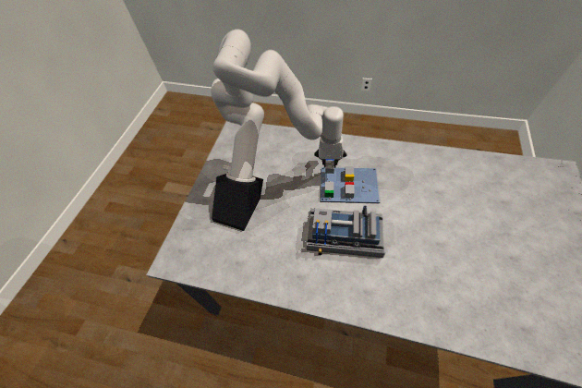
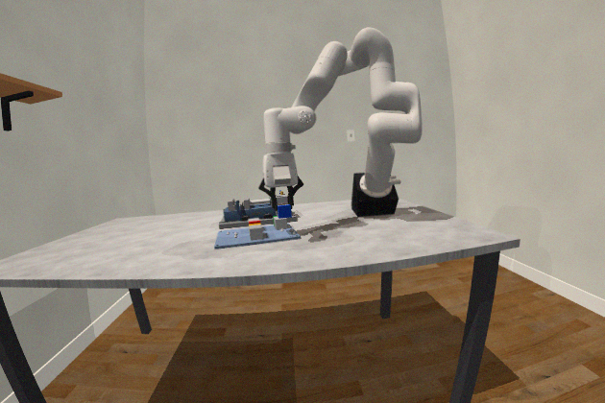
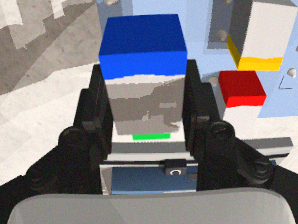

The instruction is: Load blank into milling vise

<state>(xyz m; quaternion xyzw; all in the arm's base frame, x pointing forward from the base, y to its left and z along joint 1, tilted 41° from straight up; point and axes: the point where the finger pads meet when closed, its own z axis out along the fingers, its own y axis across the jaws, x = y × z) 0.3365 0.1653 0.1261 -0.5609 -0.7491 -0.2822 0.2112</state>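
Right now the green-ended blank is 30 mm ahead of my hand, 90 mm to the right of it and 80 mm below it. The rest, counted from my hand: blue-ended blank (20 mm below); infeed plate (100 mm ahead, 20 mm to the right, 100 mm below); yellow-ended blank (90 mm ahead, 30 mm to the left, 80 mm below).
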